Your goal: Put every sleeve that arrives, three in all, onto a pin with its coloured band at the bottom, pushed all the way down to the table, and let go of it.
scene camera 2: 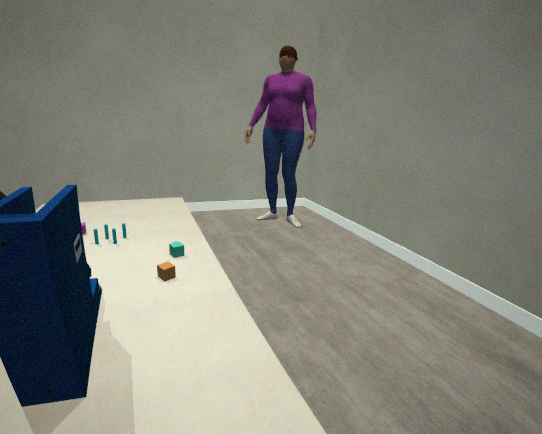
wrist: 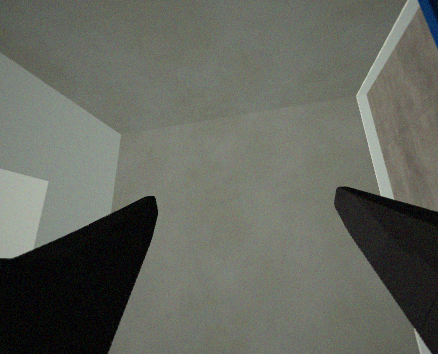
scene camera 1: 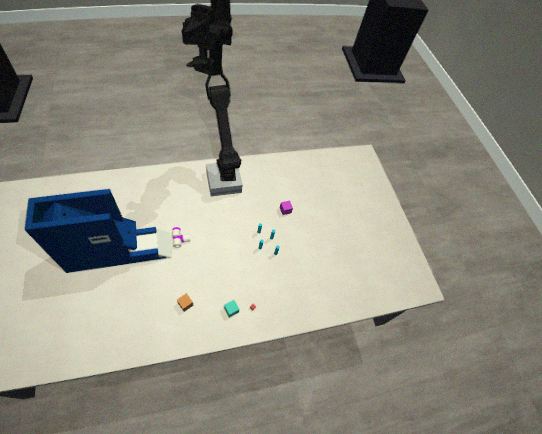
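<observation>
White sleeve parts with magenta bands (scene camera 1: 177, 244) lie close together off the chute's outlet; at this size I cannot tell how many sleeves they make. Four thin teal pins stand upright in a group on the table: one pin (scene camera 1: 259, 228), a second (scene camera 1: 272, 234), a third (scene camera 1: 261, 244) and a fourth (scene camera 1: 276, 250). The pins also show in scene camera 2, the leftmost pin (scene camera 2: 96, 236) nearest the chute; no sleeve shows on them. My gripper (scene camera 1: 196, 64) (wrist: 244, 200) is open and empty, raised beyond the table's back edge, far from sleeves and pins.
A blue chute (scene camera 1: 90, 250) (scene camera 2: 45, 300) stands at the left of the table (scene camera 1: 350, 270) (scene camera 2: 200, 350). A magenta cube (scene camera 1: 286, 207), an orange cube (scene camera 1: 185, 302) (scene camera 2: 166, 271), a teal cube (scene camera 1: 231, 308) (scene camera 2: 176, 249) and a small red cube (scene camera 1: 253, 307) lie around. A person (scene camera 2: 284, 105) stands beyond the table.
</observation>
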